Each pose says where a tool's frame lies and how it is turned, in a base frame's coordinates. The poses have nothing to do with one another.
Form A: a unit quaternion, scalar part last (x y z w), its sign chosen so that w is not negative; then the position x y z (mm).
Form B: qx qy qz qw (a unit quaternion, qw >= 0); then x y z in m. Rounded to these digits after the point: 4 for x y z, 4 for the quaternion.
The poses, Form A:
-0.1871, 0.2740, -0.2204, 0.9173, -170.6, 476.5, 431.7
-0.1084, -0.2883, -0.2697, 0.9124, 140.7, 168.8, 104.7
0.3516, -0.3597, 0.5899, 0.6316, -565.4, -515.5, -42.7
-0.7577, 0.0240, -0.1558, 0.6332, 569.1, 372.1, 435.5
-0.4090, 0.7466, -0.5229, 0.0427, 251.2, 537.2, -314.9
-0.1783, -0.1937, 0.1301, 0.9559, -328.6, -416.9, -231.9
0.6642, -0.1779, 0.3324, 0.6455, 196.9, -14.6, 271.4
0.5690, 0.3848, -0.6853, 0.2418, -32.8, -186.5, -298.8
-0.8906, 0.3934, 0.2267, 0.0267, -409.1, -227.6, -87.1
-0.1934, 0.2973, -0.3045, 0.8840, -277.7, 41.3, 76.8
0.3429, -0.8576, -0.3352, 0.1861, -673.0, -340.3, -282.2
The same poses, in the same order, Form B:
-0.1871, 0.2740, -0.2204, 0.9173, -0.1706, 0.4765, 0.4317
-0.1084, -0.2883, -0.2697, 0.9124, 0.1407, 0.1688, 0.1047
0.3516, -0.3597, 0.5899, 0.6316, -0.5654, -0.5155, -0.0427
-0.7577, 0.0240, -0.1558, 0.6332, 0.5691, 0.3721, 0.4355
-0.4090, 0.7466, -0.5229, 0.0427, 0.2512, 0.5372, -0.3149
-0.1783, -0.1937, 0.1301, 0.9559, -0.3286, -0.4169, -0.2319
0.6642, -0.1779, 0.3324, 0.6455, 0.1969, -0.0146, 0.2714
0.5690, 0.3848, -0.6853, 0.2418, -0.0328, -0.1865, -0.2988
-0.8906, 0.3934, 0.2267, 0.0267, -0.4091, -0.2276, -0.0871
-0.1934, 0.2973, -0.3045, 0.8840, -0.2777, 0.0413, 0.0768
0.3429, -0.8576, -0.3352, 0.1861, -0.6730, -0.3403, -0.2822

